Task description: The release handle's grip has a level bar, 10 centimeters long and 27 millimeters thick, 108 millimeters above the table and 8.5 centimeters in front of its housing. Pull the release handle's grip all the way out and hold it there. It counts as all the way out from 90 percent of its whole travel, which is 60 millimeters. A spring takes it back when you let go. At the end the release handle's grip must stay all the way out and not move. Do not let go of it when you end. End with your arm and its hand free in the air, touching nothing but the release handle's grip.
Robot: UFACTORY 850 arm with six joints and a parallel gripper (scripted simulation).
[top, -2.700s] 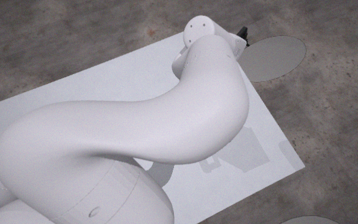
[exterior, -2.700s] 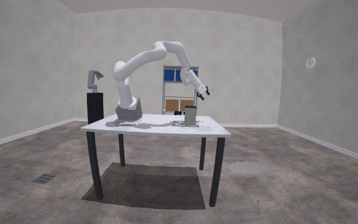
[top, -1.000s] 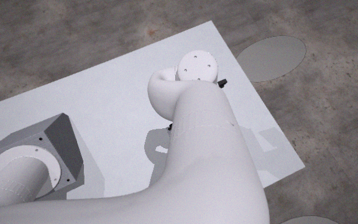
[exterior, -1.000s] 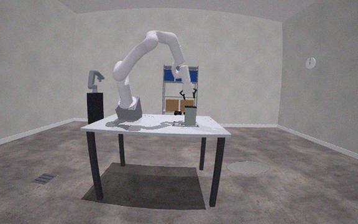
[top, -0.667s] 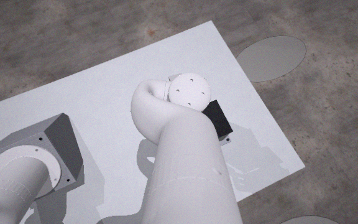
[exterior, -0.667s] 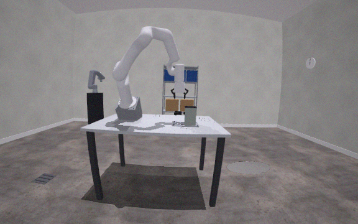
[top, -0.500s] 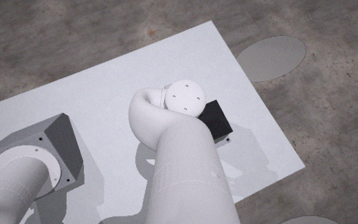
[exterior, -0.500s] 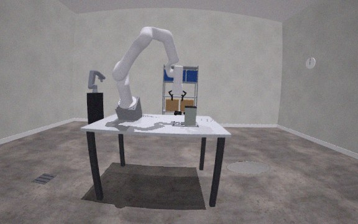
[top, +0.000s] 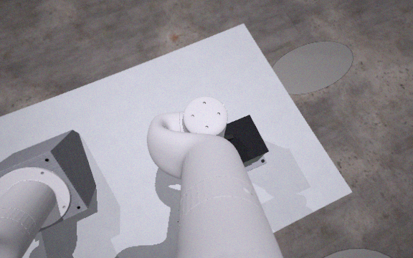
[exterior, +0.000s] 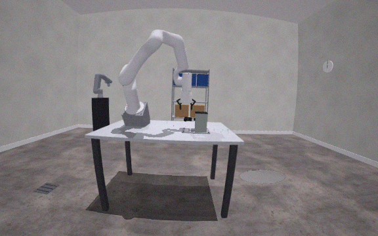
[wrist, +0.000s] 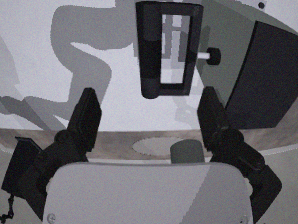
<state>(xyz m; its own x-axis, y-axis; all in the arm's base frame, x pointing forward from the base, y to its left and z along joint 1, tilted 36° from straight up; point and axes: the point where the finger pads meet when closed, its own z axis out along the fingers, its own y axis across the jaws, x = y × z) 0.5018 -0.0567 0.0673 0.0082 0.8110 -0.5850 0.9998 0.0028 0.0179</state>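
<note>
Now: hand 190 mm above the thin mounting plate and 100 mm short of it.
</note>
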